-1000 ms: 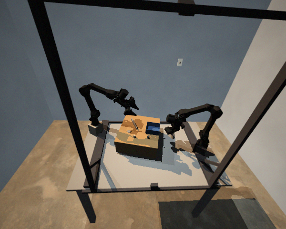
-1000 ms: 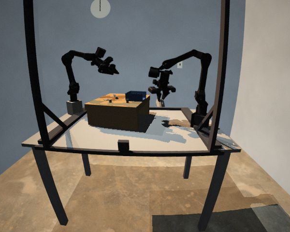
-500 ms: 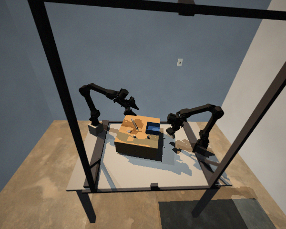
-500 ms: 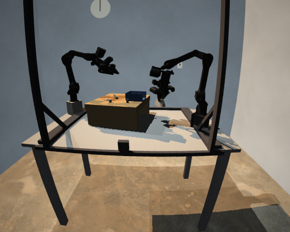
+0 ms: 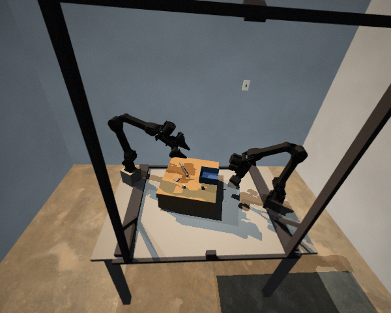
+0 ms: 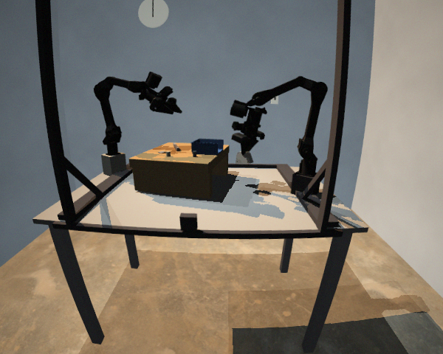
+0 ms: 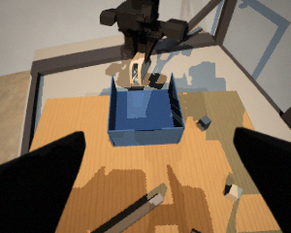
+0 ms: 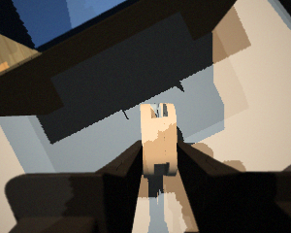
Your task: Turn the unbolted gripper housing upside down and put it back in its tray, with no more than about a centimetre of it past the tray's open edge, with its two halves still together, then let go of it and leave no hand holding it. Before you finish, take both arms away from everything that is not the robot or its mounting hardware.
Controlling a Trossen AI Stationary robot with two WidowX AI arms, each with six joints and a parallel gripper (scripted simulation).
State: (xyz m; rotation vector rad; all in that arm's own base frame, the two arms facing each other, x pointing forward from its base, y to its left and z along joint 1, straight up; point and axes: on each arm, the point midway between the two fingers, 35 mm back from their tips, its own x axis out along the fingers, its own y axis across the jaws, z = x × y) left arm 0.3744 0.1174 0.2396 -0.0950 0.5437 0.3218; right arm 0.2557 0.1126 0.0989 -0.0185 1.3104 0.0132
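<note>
The white gripper housing is 50 mm below my right hand and 10 mm to the left of it. The rest, counted from my right hand: grey rod: 360 mm to the left, 40 mm ahead, 30 mm below; then wooden block: 300 mm to the left, 90 mm below, 10 mm behind; then gripper housing half: 50 mm below, 10 mm to the left, 10 mm ahead.
</note>
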